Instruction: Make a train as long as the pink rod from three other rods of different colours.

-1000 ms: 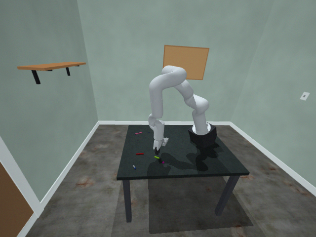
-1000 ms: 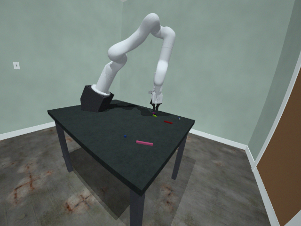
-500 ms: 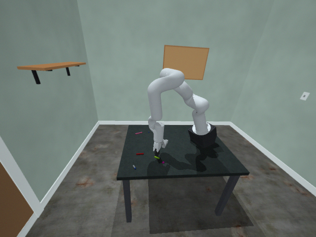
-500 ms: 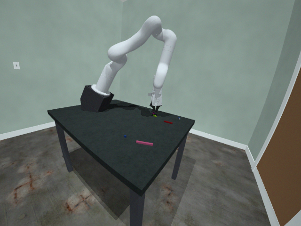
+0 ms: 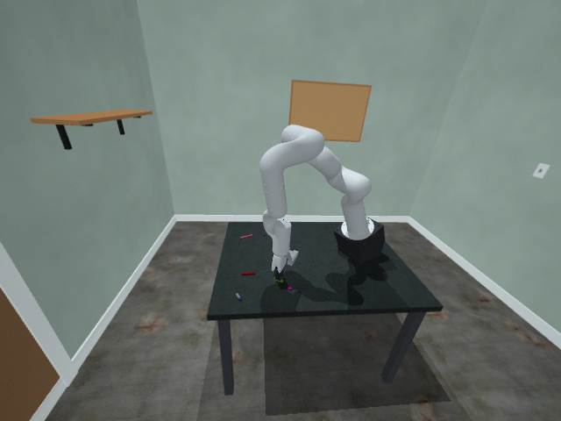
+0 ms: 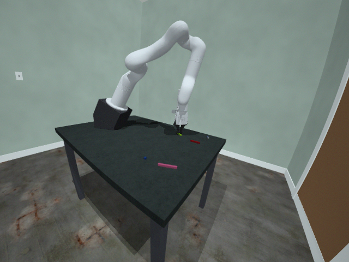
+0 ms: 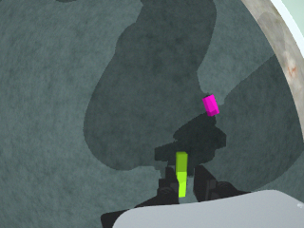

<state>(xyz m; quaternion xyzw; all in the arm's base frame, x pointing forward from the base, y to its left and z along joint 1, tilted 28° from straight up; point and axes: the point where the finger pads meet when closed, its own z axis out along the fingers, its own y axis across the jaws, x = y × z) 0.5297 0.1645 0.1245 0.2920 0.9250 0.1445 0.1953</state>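
My gripper is now 30 mm above the lime rod. Also, from my hand: red rod (160 mm ahead, 70 mm to the right, 30 mm below); then grey rod (220 mm ahead, 80 mm to the left, 30 mm below); then short magenta rod (70 mm to the left, 40 mm behind, 30 mm below).
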